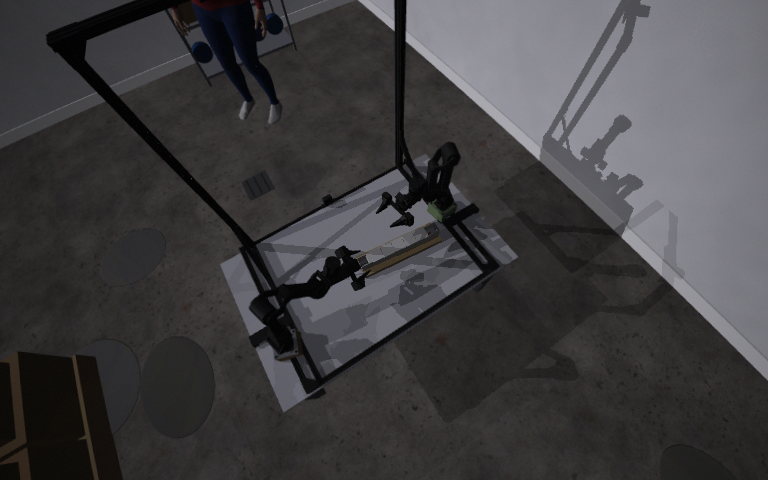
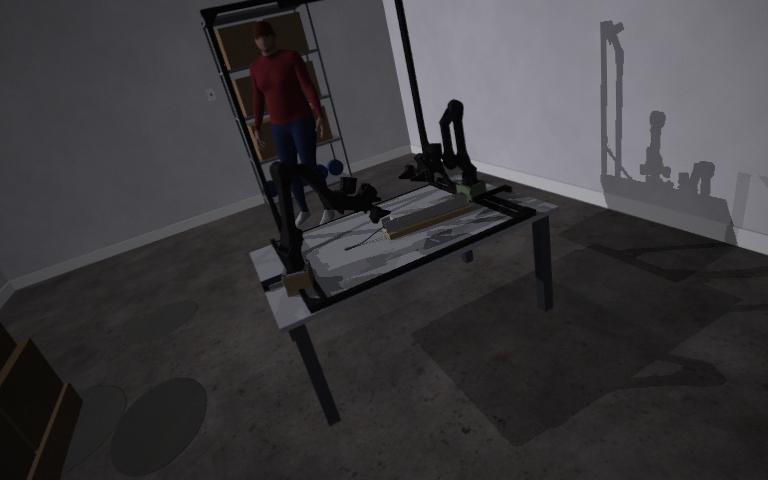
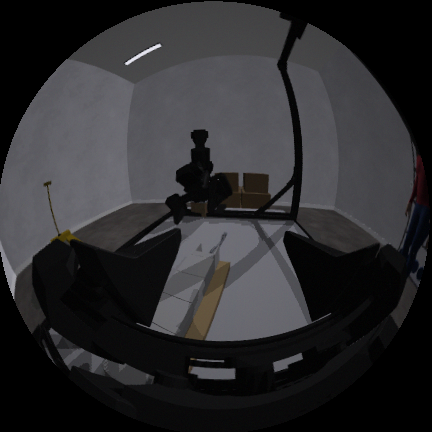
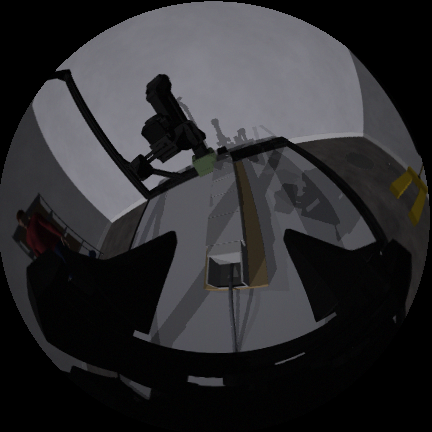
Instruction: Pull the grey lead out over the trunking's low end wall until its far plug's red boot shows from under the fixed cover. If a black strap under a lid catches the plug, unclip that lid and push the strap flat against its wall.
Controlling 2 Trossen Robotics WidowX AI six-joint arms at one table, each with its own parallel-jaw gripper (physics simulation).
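Seen in the pictures: left gripper, fingertip midpoint: (image 1: 382,220) (image 2: 404,179) (image 3: 234,235) (image 4: 154,161); right gripper, fingertip midpoint: (image 1: 365,260) (image 2: 386,205) (image 3: 190,218) (image 4: 232,235); left arm's base, link origin: (image 1: 442,203) (image 2: 470,182) (image 4: 201,153); right arm's base, link origin: (image 1: 284,344) (image 2: 295,268).
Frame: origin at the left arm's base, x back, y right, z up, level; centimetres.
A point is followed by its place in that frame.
Note:
The grey trunking (image 1: 396,244) {z 0.3, x -31.3, y -2.1 cm} (image 2: 425,213) {z -1.4, x -32.3, y -5.3 cm} (image 3: 186,272) (image 4: 223,204) lies on a wooden board (image 2: 431,221) {z -5.5, x -31.3, y -8.0 cm} (image 3: 212,300) {z -5.0, x -36.4, y 3.5 cm} (image 4: 252,230) {z -5.0, x -40.6, y -4.4 cm}, its lids in a row. The grey lead (image 2: 362,243) {z -6.8, x -61.2, y 4.1 cm} (image 3: 218,243) {z -5.9, x -58.8, y 3.8 cm} (image 4: 232,317) {z -4.1, x -54.5, y 2.7 cm} runs out of the open end over the low end wall onto the table. A small red spot (image 1: 429,233) {z -4.0, x -14.3, y -6.4 cm} shows near the trunking's right end; I cannot tell what it is. My right gripper (image 1: 364,262) {z 7.3, x -48.4, y -1.9 cm} (image 2: 384,206) {z 7.3, x -48.4, y -1.9 cm} (image 4: 232,235) {z 7.3, x -48.4, y -1.9 cm} is open above the open end. My left gripper (image 1: 385,219) {z 12.3, x -31.9, y 6.2 cm} (image 2: 403,172) {z 12.3, x -31.9, y 6.2 cm} (image 3: 234,235) {z 12.3, x -31.9, y 6.2 cm} is open, raised behind the trunking's right part. Plug and strap cannot be made out.
The black table frame (image 1: 402,333) {z -5.5, x -54.4, y -32.7 cm} (image 2: 407,267) {z -5.8, x -61.0, y -31.8 cm} runs along the front edge, with uprights behind. A green block (image 1: 441,211) {z 0.1, x -3.6, y -2.7 cm} (image 2: 470,191) {z -1.8, x -4.7, y -4.8 cm} (image 4: 204,164) {z -3.3, x -5.0, y 0.8 cm} sits under the left arm's base, near the trunking's far end. A person (image 2: 286,90) stands behind the table.

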